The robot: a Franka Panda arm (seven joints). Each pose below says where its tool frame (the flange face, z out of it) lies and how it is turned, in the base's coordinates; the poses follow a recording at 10 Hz.
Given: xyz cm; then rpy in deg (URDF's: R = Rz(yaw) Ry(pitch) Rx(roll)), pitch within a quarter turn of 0, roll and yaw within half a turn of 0.
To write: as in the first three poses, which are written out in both.
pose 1, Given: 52.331 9.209 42.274 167.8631 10.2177 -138.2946
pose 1, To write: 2.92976 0.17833 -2.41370 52.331 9.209 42.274
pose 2, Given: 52.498 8.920 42.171 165.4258 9.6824 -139.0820
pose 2, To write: 2.88722 0.16899 -2.42744 52.498 8.920 42.171
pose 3, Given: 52.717 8.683 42.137 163.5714 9.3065 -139.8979
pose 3, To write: 2.85486 0.16243 -2.44168 52.717 8.683 42.137
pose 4, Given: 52.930 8.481 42.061 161.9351 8.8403 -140.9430
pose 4, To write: 2.82630 0.15429 -2.45992 52.930 8.481 42.061
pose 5, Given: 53.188 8.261 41.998 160.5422 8.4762 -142.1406
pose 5, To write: 2.80199 0.14794 -2.48082 53.188 8.261 41.998
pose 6, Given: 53.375 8.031 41.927 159.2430 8.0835 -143.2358
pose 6, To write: 2.77931 0.14108 -2.49994 53.375 8.031 41.927
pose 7, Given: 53.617 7.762 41.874 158.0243 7.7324 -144.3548
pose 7, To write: 2.75804 0.13496 -2.51947 53.617 7.762 41.874
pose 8, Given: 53.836 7.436 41.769 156.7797 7.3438 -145.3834
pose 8, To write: 2.73632 0.12817 -2.53742 53.836 7.436 41.769
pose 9, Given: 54.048 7.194 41.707 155.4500 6.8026 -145.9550
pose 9, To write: 2.71311 0.11873 -2.54740 54.048 7.194 41.707
